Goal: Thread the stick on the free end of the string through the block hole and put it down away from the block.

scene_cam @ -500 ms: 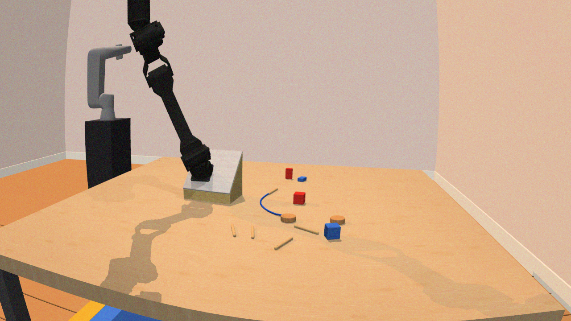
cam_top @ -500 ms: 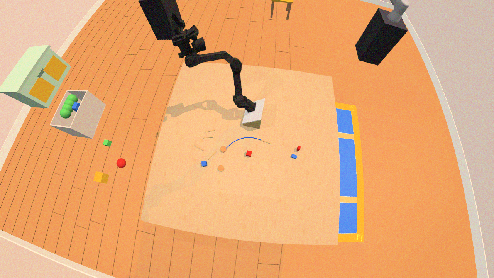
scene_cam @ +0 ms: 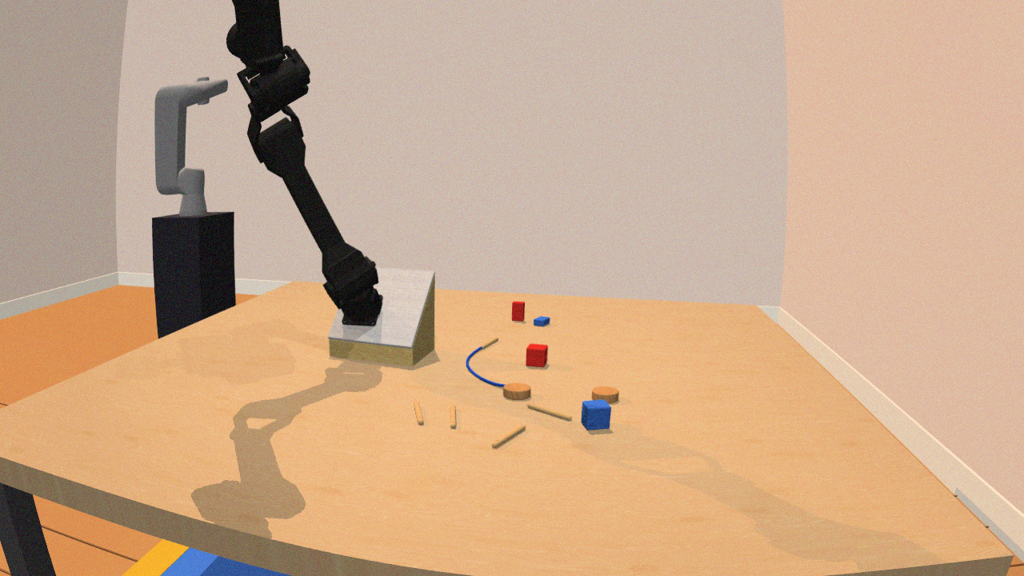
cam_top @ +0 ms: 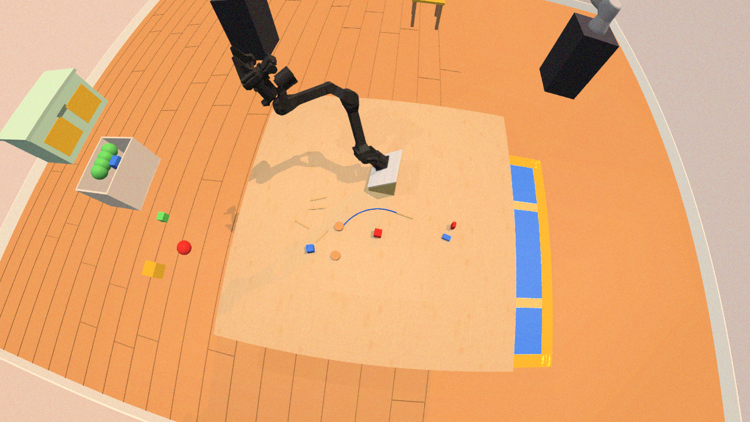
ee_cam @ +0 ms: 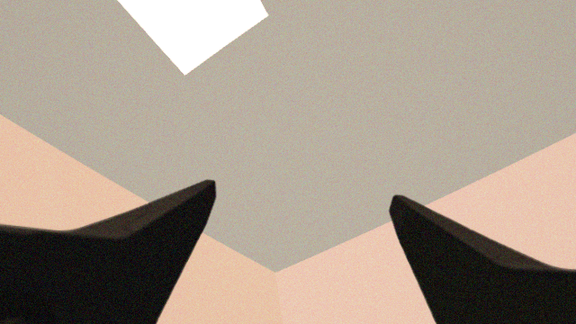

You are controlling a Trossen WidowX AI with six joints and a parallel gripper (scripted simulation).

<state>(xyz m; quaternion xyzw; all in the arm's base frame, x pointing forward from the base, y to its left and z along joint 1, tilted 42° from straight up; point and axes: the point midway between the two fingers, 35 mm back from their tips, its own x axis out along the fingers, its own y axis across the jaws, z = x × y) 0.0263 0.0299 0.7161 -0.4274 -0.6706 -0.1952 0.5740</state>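
The red cube is 65 cm below my gripper tip, 50 cm to the left of it and 30 cm ahead of it. The rest, counted from my gripper tip: blue cube 65 cm below, 41 cm ahead, 22 cm to the left; then thin wooden stick 66 cm below, 59 cm to the left, 19 cm ahead; then small red block 82 cm to the left, 64 cm below, 21 cm ahead.
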